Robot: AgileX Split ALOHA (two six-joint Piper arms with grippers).
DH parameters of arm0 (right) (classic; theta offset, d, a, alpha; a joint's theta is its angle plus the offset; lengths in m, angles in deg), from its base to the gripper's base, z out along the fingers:
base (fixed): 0 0 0 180
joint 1: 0 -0.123 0 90
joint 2: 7.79 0 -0.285 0
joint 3: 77.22 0 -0.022 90
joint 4: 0 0.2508 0 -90
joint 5: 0 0 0.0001 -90
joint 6: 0 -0.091 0 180
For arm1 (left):
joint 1: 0 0.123 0 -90
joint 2: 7.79 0 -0.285 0
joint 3: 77.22 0 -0.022 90
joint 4: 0 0.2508 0 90
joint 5: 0 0 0.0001 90
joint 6: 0 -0.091 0 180
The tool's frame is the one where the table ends.
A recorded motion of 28 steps. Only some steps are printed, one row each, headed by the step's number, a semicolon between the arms.
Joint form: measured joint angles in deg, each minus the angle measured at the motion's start. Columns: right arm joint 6, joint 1, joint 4, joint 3, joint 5, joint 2; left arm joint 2, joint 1, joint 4, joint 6, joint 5, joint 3.
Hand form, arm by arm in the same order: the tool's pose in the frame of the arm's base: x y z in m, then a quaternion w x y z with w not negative. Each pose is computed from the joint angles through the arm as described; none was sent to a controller.
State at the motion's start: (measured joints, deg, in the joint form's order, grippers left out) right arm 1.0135 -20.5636 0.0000 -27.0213 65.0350 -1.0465; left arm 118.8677 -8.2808 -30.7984 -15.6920 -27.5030 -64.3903
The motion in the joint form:
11: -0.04 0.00 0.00 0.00 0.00 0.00; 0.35 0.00 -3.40 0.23 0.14 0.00
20: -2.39 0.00 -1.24 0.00 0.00 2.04; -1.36 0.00 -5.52 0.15 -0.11 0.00
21: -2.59 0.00 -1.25 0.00 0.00 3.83; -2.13 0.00 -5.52 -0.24 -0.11 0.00
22: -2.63 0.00 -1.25 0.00 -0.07 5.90; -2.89 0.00 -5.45 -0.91 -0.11 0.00
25: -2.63 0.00 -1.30 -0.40 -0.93 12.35; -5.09 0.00 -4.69 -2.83 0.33 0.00
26: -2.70 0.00 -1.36 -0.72 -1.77 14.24; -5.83 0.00 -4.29 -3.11 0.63 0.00
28: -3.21 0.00 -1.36 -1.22 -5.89 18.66; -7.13 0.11 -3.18 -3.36 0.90 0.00
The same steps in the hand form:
11: -0.0072 -0.0027 0.2634 0.47791 -0.16340 0.85912 0.08251; 0.3684 -0.0774 0.0890 0.11656 -0.04381 0.97981 -0.15641
20: -0.0019 -0.0026 0.2636 0.46279 -0.14659 0.87071 0.07870; 0.3694 -0.0791 0.1008 0.12895 -0.05598 0.97540 -0.16979
21: 0.0022 -0.0011 0.2637 0.44908 -0.14642 0.87806 0.07676; 0.3696 -0.0791 0.1059 0.13596 -0.05166 0.97454 -0.17064
22: 0.0070 0.0007 0.2636 0.43374 -0.14760 0.88579 0.07390; 0.3698 -0.0791 0.1108 0.14330 -0.04447 0.97383 -0.17073
25: 0.0224 0.0064 0.2650 0.39348 -0.15140 0.90441 0.06558; 0.3705 -0.0783 0.1252 0.16805 -0.02077 0.97140 -0.16647
26: 0.0274 0.0082 0.2667 0.38780 -0.15152 0.90694 0.06419; 0.3707 -0.0779 0.1301 0.17703 -0.01521 0.97029 -0.16422
28: 0.0419 0.0137 0.2712 0.38906 -0.14819 0.90679 0.06631; 0.3708 -0.0763 0.1384 0.19054 -0.00515 0.96870 -0.15900

